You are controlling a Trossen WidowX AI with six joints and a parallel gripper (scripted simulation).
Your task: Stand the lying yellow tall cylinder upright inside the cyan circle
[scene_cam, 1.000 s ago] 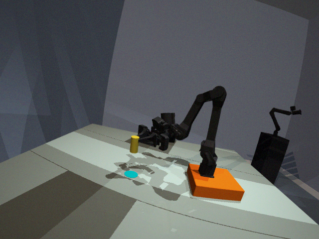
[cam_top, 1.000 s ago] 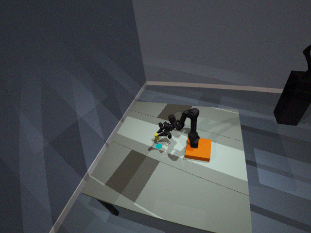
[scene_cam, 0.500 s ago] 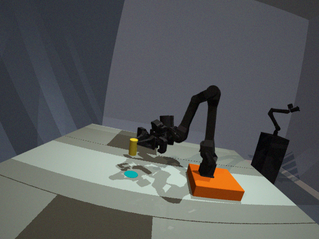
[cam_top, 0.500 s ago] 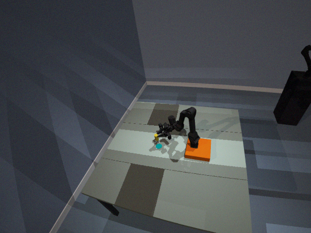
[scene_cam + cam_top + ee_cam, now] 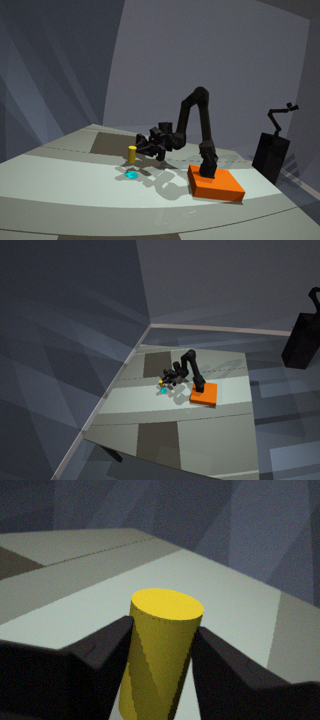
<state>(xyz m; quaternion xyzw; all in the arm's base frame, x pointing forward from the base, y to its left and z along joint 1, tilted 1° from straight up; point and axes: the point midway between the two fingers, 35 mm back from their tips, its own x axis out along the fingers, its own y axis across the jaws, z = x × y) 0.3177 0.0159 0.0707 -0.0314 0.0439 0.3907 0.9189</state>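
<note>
Now: gripper tip 12 cm above the cyan circle and 1 cm past it. Also, from my gripper tip: yellow cylinder (2 cm below).
</note>
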